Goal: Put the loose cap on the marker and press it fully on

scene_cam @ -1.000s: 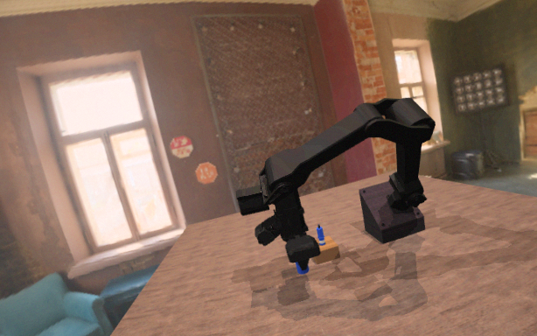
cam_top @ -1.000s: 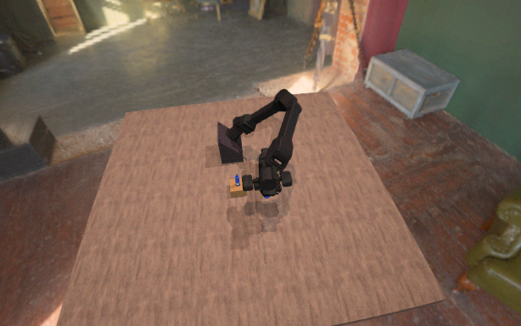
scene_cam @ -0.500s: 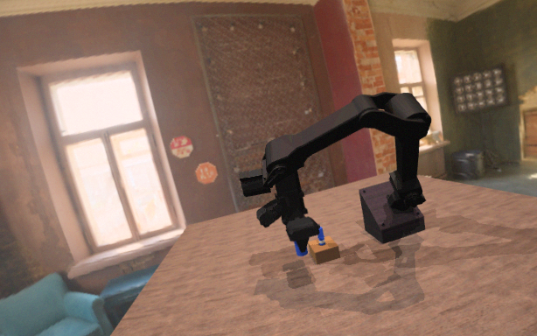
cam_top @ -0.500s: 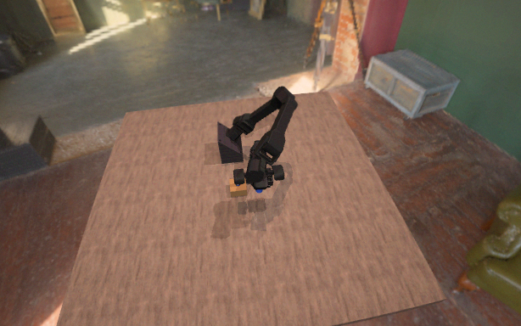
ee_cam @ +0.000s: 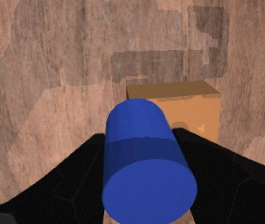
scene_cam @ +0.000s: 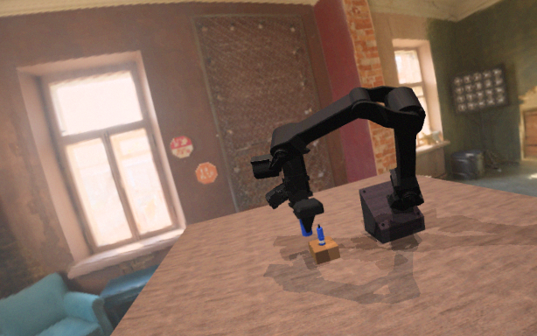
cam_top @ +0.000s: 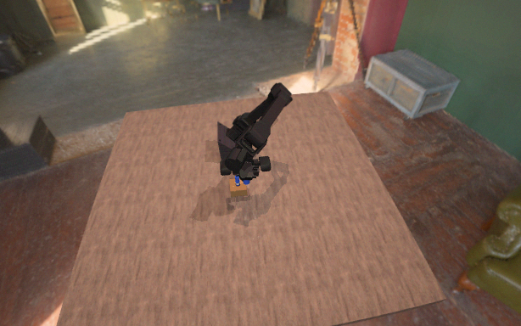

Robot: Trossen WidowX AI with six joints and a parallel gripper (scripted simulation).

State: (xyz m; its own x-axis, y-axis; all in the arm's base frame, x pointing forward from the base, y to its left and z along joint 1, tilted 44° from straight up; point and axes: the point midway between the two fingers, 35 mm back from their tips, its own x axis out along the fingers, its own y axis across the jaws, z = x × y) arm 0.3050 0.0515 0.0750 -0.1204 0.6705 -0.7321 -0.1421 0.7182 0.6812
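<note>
The holder block lies 4 cm behind my gripper tip, 4 cm to the right of it and 9 cm below it. The rest, counted from my gripper tip: marker cap: 1 cm above.
</note>
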